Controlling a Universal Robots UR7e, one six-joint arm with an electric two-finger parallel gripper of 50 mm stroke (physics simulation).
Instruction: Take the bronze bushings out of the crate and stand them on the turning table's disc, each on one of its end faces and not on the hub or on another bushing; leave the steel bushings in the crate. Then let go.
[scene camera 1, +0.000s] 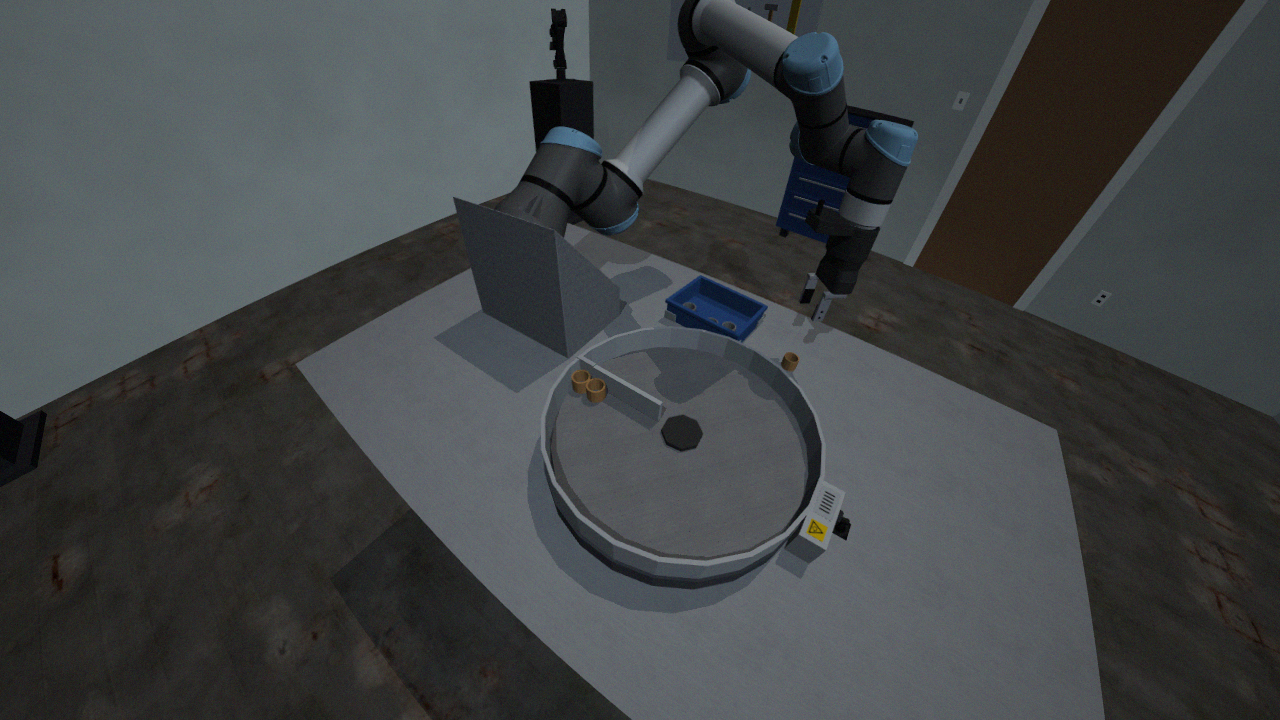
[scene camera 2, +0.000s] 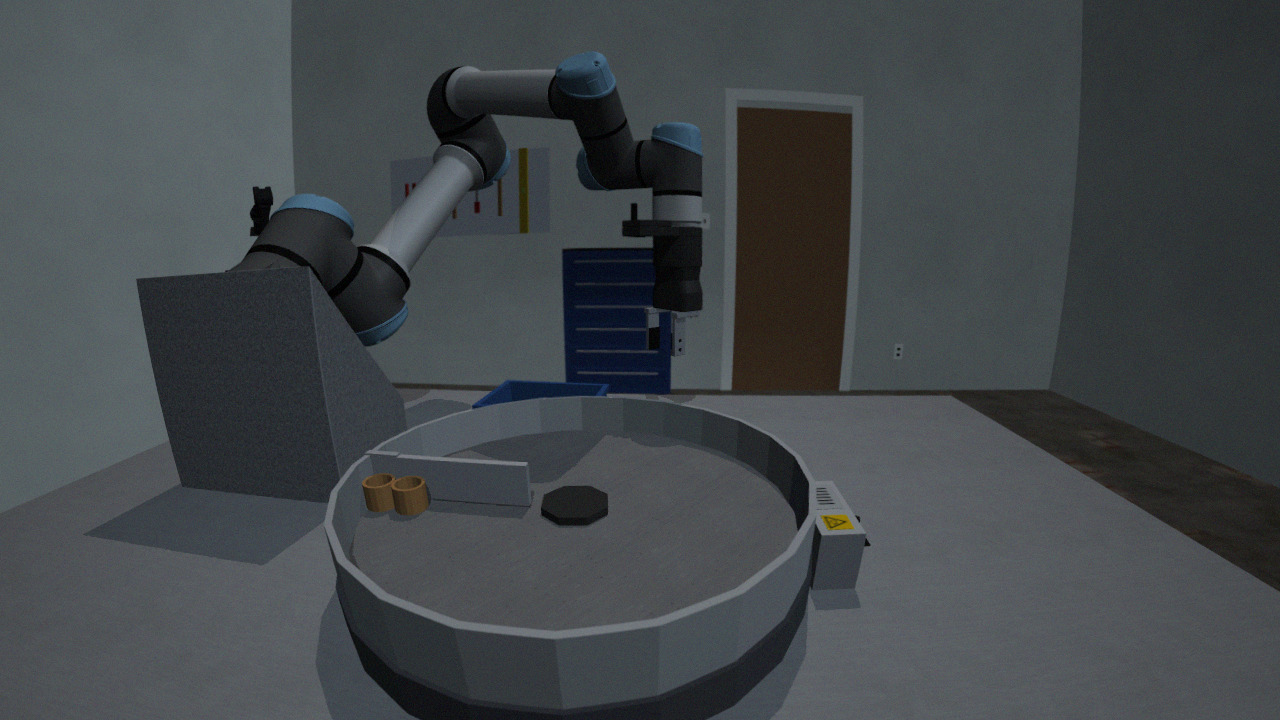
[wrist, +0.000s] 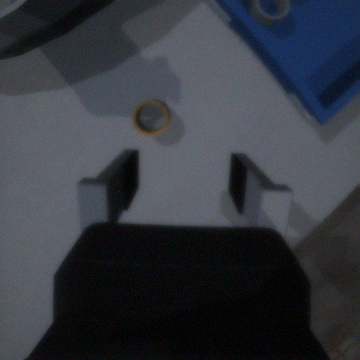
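Seen in the pictures: gripper, fingertip midpoint: (scene camera 1: 810, 311) (scene camera 2: 665, 351) (wrist: 183, 169); arm's base, origin of the base link: (scene camera 1: 525, 234) (scene camera 2: 253, 329).
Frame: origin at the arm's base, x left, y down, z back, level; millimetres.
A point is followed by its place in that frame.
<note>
Two bronze bushings (scene camera 1: 580, 383) @[x -130, y 124, z -282 mm] (scene camera 1: 596, 392) @[x -127, y 124, z -314 mm] (scene camera 2: 378, 494) @[x -133, y 130, z -280 mm] (scene camera 2: 409, 497) @[x -131, y 130, z -312 mm] stand upright side by side on the turning table's disc (scene camera 1: 680, 501) @[x -180, y 148, z -521 mm] (scene camera 2: 608, 573) @[x -179, y 148, z -505 mm], clear of the dark hub (scene camera 1: 682, 432) @[x -89, y 140, z -459 mm] (scene camera 2: 574, 506) @[x -97, y 140, z -460 mm]. A third bronze bushing (scene camera 1: 790, 362) @[x 225, y 177, z -524 mm] (wrist: 151, 133) @[x 251, y 176, z -529 mm] stands upright on the table top, outside the ring wall and the crate. The blue crate (scene camera 1: 753, 324) @[x 284, y 177, z -407 mm] (scene camera 2: 541, 388) @[x 330, y 162, z -291 mm] (wrist: 310, 55) @[x 294, y 196, z -364 mm] holds several bushings that look grey; one grey bushing (wrist: 270, 20) @[x 244, y 181, z -380 mm] shows in the wrist view. My gripper (scene camera 1: 814, 306) @[x 275, y 78, z -512 mm] (scene camera 2: 665, 347) @[x 275, y 78, z -512 mm] (wrist: 183, 169) @[x 275, y 78, z -512 mm] is open and empty, above the table near the third bronze bushing, which lies ahead of the fingers.
A raised wall (scene camera 1: 547, 465) @[x -273, y 105, z -365 mm] (scene camera 2: 554, 658) @[x -294, y 120, z -498 mm] rings the disc. A thin divider (scene camera 1: 626, 388) @[x -98, y 110, z -353 mm] (scene camera 2: 478, 481) @[x -97, y 124, z -368 mm] runs inward from it beside the two bushings. A box with a yellow label (scene camera 1: 821, 516) @[x -79, y 143, z -690 mm] (scene camera 2: 837, 537) @[x -121, y 146, z -688 mm] sits outside the wall. The grey arm pedestal (scene camera 1: 514, 277) @[x -66, y 53, z -39 mm] (scene camera 2: 241, 385) @[x -66, y 55, z -41 mm] stands at left.
</note>
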